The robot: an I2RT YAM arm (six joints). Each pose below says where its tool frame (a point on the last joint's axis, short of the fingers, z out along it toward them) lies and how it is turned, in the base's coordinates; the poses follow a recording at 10 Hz.
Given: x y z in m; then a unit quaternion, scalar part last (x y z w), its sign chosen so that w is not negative.
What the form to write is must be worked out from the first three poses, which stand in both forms.
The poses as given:
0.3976 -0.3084 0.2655 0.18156 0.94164 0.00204 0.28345
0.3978 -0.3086 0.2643 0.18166 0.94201 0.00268 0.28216
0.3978 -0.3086 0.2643 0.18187 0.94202 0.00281 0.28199
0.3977 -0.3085 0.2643 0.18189 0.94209 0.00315 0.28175
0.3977 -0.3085 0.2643 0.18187 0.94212 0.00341 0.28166
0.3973 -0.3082 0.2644 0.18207 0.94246 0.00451 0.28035
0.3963 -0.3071 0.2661 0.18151 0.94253 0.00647 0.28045
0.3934 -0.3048 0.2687 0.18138 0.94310 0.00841 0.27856
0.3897 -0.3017 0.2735 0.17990 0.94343 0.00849 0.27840
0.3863 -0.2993 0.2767 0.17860 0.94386 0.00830 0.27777
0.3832 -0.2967 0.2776 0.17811 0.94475 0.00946 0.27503
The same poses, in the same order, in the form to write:
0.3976 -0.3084 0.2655 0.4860 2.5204 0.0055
0.3978 -0.3086 0.2643 0.4865 2.5230 0.0072
0.3978 -0.3086 0.2643 0.4871 2.5233 0.0075
0.3977 -0.3085 0.2643 0.4873 2.5237 0.0084
0.3977 -0.3085 0.2643 0.4872 2.5239 0.0091
0.3973 -0.3082 0.2644 0.4881 2.5265 0.0121
0.3963 -0.3071 0.2661 0.4866 2.5266 0.0173
0.3934 -0.3048 0.2687 0.4867 2.5305 0.0226
0.3897 -0.3017 0.2735 0.4827 2.5316 0.0228
0.3863 -0.2993 0.2767 0.4794 2.5336 0.0223
0.3832 -0.2967 0.2776 0.4788 2.5395 0.0254

